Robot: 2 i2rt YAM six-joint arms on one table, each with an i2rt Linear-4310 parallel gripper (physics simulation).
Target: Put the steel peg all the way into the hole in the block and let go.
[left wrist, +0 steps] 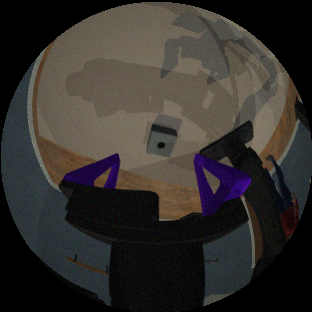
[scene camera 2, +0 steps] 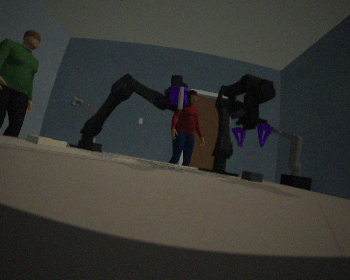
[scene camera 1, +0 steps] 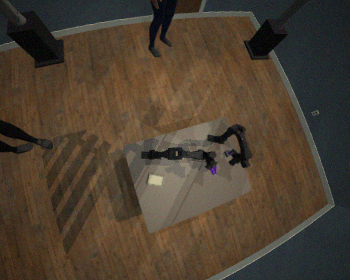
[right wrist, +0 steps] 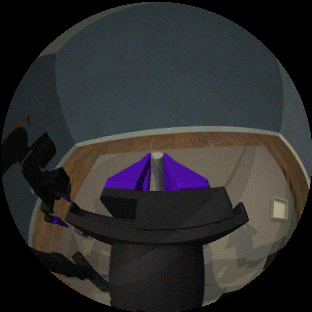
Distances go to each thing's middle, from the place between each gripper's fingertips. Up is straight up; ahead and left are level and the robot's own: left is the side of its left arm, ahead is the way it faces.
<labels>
Right now the grey block (left wrist: 161, 139) is 110 mm below my left hand, 40 mm to the left of it and 30 mm behind it.
The grey block lies 32 cm to the left of my right hand, 24 cm below it and 13 cm behind it.
</labels>
